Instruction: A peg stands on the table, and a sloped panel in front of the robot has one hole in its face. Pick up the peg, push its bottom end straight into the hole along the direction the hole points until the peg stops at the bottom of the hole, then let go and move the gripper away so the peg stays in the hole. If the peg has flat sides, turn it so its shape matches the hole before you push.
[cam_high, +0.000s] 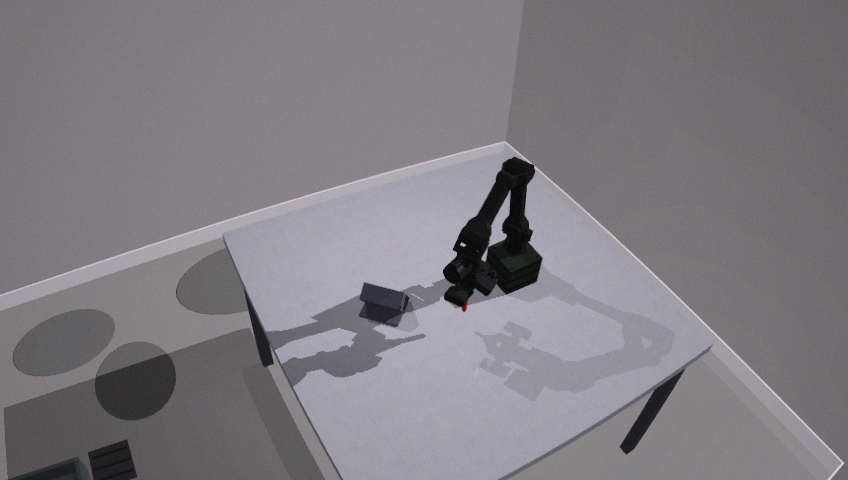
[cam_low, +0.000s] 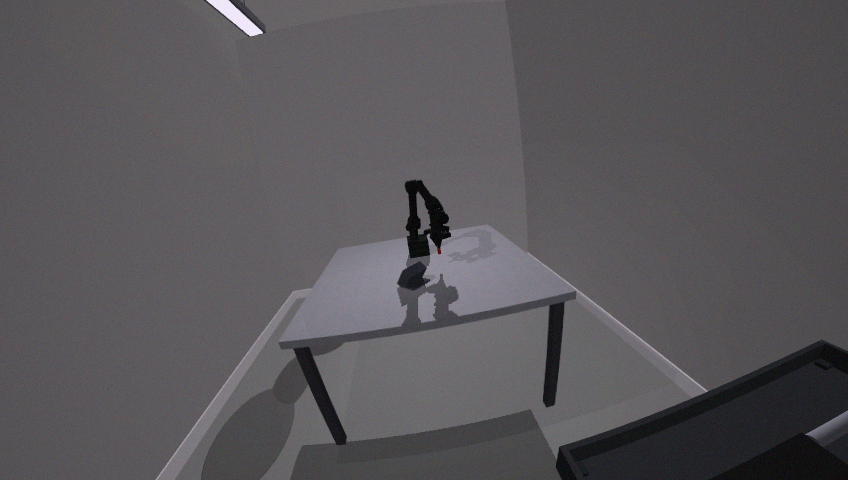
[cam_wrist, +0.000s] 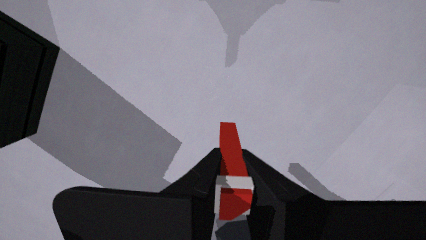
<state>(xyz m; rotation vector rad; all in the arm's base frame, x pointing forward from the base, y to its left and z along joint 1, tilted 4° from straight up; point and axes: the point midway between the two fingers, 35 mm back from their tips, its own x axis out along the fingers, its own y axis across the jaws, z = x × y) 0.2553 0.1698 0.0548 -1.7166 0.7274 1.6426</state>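
My gripper tip is now 21 cm short of the panel, 14 cm to the left of it and 7 cm above it. The rest, counted from my gripper tip: peg 2 cm above.
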